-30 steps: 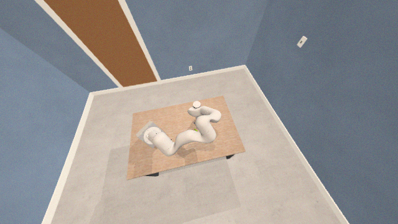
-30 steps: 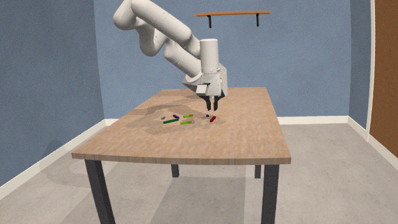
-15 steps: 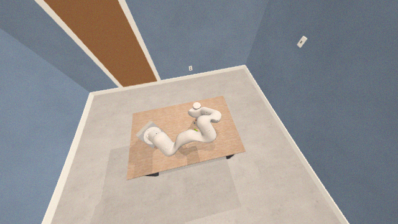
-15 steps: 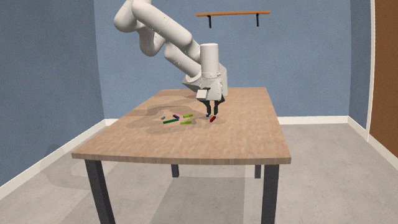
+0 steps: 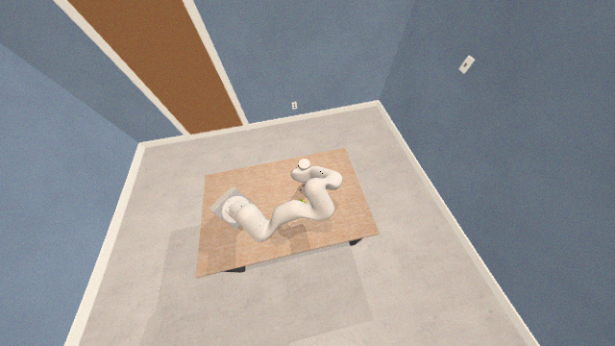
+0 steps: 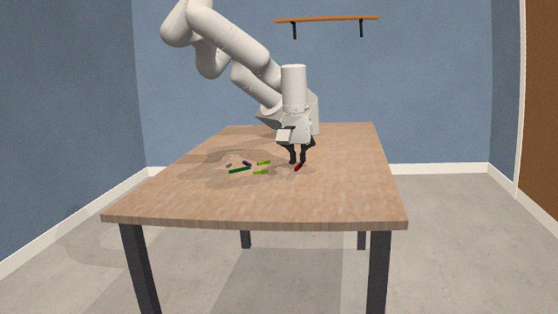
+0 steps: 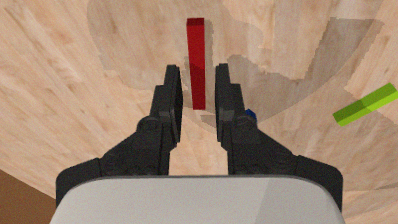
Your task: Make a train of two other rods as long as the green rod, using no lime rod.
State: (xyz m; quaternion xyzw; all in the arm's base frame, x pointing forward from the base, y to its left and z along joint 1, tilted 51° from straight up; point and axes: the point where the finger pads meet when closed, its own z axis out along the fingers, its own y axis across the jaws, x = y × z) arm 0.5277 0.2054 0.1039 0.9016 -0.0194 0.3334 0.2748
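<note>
Now: hand 30 mm above the red rod. Round my hand: blue rod (60 mm behind, 30 mm to the right, 30 mm below); purple rod (70 mm behind, 190 mm to the right, 30 mm below); green rod (200 mm to the right, 30 mm below).
</note>
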